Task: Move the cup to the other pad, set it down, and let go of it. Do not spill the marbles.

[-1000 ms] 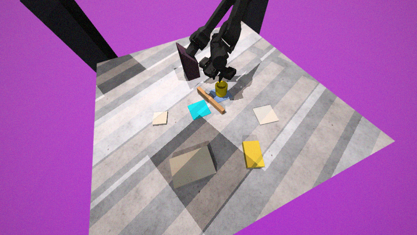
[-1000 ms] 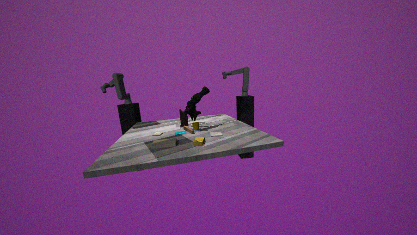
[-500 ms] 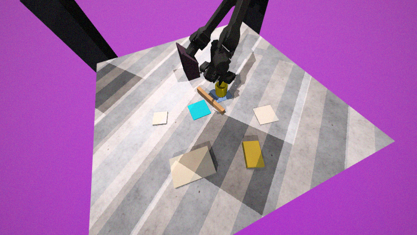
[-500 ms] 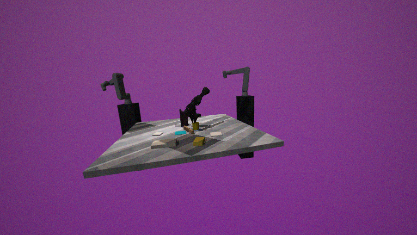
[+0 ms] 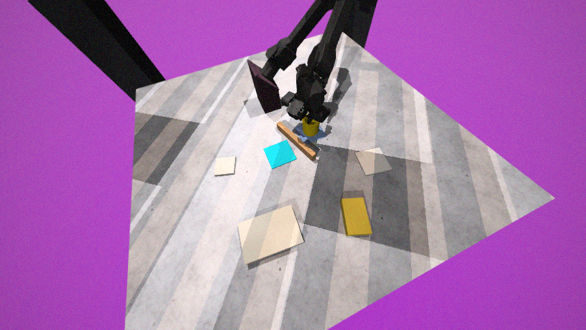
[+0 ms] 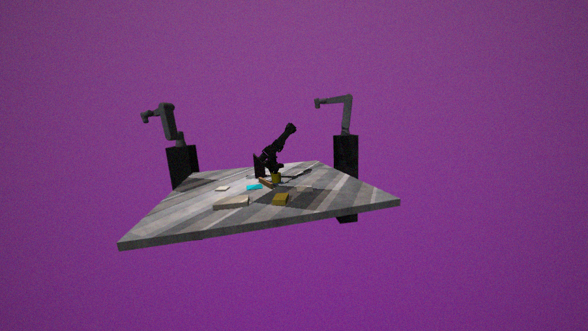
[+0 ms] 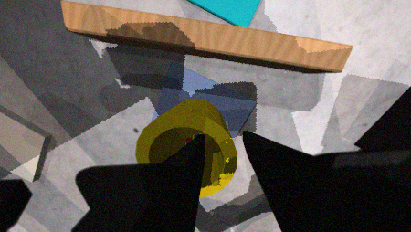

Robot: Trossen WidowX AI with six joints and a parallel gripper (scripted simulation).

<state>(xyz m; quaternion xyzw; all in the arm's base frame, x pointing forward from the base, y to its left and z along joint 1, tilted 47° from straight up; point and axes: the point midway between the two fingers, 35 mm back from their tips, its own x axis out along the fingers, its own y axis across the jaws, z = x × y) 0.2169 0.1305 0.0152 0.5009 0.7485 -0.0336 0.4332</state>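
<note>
Now: the cup 20 mm ahead of my gripper tip, 20 mm to the left of it and 10 mm below it. From my gripper tip the other things lie so: red marble: 20 mm ahead, 40 mm to the left, 30 mm below; brown wooden bar: 60 mm ahead, 60 mm to the right, 40 mm below; pale blue pad: 20 mm ahead, 20 mm to the left, 50 mm below.
</note>
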